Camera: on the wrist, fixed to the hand. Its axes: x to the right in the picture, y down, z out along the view.
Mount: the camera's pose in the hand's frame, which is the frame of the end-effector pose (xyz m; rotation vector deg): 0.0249 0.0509 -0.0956 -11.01 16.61 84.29
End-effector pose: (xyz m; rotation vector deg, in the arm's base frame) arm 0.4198 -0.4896 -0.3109 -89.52 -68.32 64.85
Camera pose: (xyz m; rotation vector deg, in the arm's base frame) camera 0.5265 -0.4841 -0.3414 -154.95 15.38 87.01
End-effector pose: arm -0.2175 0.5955 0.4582 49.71 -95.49 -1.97
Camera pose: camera -0.1626 0.6585 0.5314 -34.51 -93.08 49.81
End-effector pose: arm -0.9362 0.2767 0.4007 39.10 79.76 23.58
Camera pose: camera -1.0197 0.3492 0.4119 83.13 48.79 103.96
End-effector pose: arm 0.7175 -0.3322 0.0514 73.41 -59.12 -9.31
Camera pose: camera 0.7773 -0.2629 0.1144 7.66 -80.57 56.53
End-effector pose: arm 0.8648 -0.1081 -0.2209 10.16 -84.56 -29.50
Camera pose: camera 0.9695 -0.0927 -0.1871 -51.88 -52.76 31.83
